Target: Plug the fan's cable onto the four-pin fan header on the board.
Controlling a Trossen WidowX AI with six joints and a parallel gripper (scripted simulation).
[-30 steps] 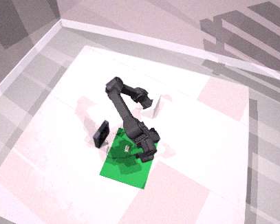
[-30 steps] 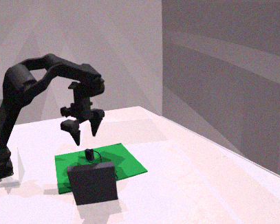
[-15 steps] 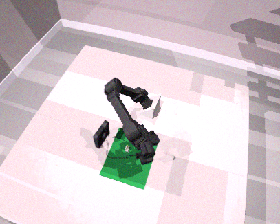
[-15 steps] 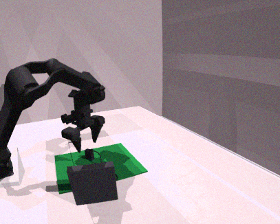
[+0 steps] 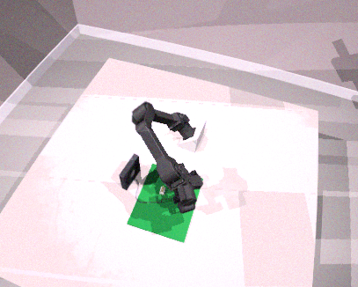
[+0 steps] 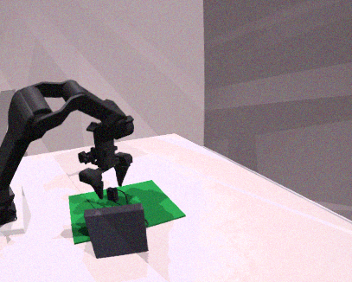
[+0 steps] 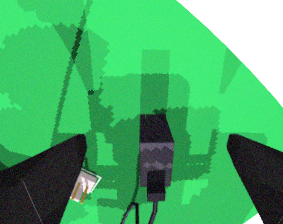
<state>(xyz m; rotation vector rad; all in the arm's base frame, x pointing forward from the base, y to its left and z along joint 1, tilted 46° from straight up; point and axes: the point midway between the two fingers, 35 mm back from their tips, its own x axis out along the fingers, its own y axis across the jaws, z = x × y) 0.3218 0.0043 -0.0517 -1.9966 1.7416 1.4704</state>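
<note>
The dark fan plug lies 1 cm to the right of my gripper tip and 1 cm below it. The rest, counted from my gripper tip: dark fan (4 cm behind, 22 cm to the right, 3 cm above); green board (1 cm ahead, 5 cm to the right, 4 cm below).
</note>
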